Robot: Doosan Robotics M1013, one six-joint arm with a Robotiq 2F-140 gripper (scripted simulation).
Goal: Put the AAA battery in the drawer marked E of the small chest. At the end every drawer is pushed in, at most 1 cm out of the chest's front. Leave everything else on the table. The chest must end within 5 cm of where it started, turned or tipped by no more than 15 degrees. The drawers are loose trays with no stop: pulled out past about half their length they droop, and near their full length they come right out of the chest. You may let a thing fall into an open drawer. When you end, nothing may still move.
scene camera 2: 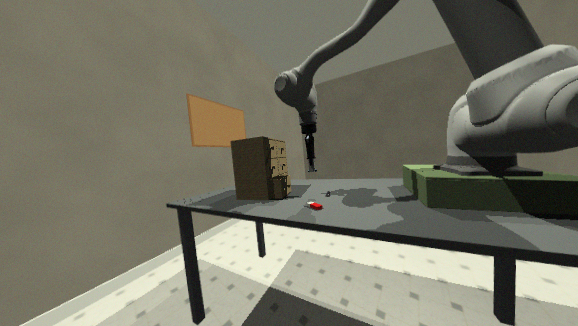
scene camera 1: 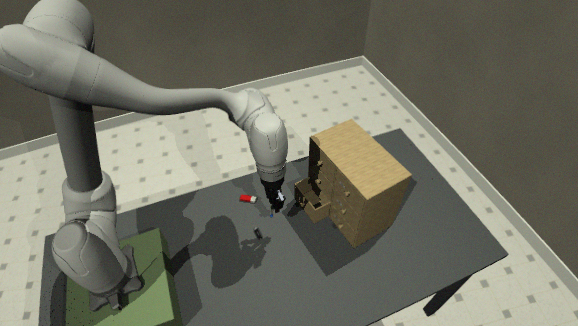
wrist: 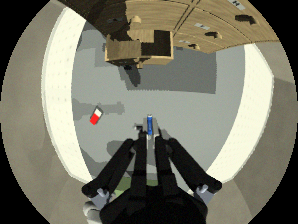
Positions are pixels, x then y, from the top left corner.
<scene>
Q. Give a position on a drawer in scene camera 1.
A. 313,201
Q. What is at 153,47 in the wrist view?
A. A drawer.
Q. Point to a wooden chest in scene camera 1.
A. At 377,175
</scene>
